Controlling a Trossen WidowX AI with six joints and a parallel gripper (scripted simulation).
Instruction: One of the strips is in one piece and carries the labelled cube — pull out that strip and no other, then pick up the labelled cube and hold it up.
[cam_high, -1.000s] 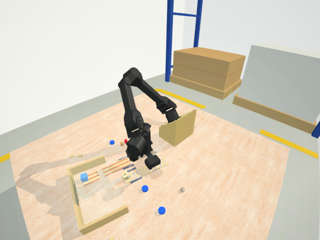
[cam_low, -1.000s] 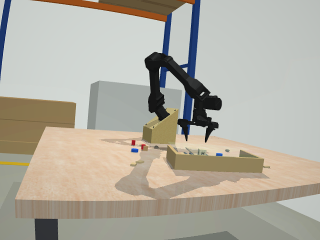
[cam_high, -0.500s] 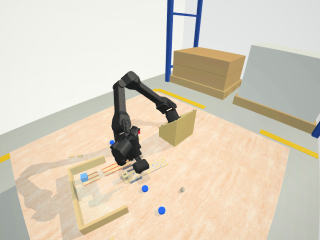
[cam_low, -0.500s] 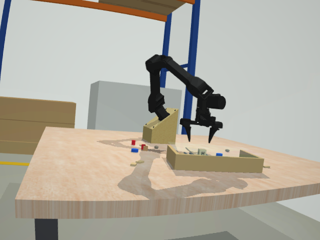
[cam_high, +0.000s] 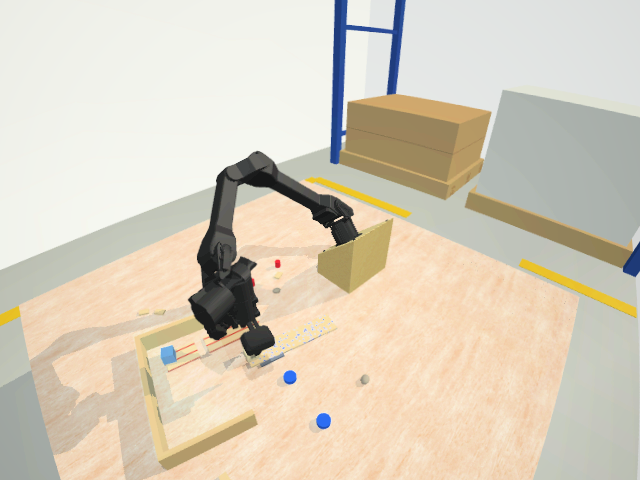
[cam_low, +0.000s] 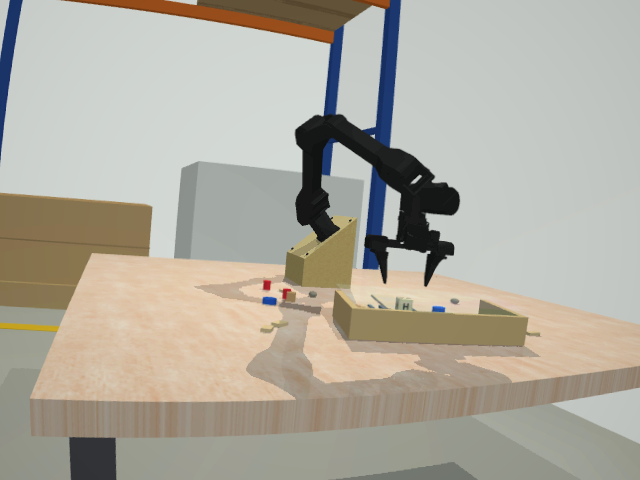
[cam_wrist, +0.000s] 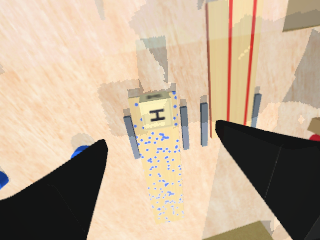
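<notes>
Now: gripper tip 4 cm above the labelled cube.
</notes>
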